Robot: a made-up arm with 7 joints. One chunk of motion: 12 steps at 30 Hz.
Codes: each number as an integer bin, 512 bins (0 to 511) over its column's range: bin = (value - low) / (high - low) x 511, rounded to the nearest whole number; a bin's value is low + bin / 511 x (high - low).
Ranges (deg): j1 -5..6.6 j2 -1.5..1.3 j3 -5.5..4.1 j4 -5.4..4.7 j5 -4.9..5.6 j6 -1.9..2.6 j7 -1.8..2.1
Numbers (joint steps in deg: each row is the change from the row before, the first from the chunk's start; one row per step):
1: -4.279 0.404 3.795 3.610 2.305 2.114 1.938
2: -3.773 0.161 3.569 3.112 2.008 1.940 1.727
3: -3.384 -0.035 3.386 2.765 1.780 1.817 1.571
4: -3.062 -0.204 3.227 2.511 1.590 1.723 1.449
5: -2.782 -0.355 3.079 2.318 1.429 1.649 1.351
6: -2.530 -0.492 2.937 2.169 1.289 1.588 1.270
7: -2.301 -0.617 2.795 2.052 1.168 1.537 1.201
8: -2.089 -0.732 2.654 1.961 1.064 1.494 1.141
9: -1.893 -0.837 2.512 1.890 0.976 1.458 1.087
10: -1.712 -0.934 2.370 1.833 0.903 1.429 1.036
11: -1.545 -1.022 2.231 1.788 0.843 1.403 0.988
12: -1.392 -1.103 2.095 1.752 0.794 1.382 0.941
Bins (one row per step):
1: 32 347 495 456 351 456 490
2: 54 303 483 431 336 436 462
3: 71 267 473 413 325 422 442
4: 85 237 465 400 316 411 426
5: 98 209 457 390 308 403 413
6: 109 184 449 383 301 396 402
7: 119 161 442 377 295 390 393
8: 128 140 434 372 290 385 385
9: 137 121 426 369 286 381 378
10: 145 103 419 366 282 378 372
11: 152 87 412 364 279 375 365
12: 159 72 404 362 277 373 359

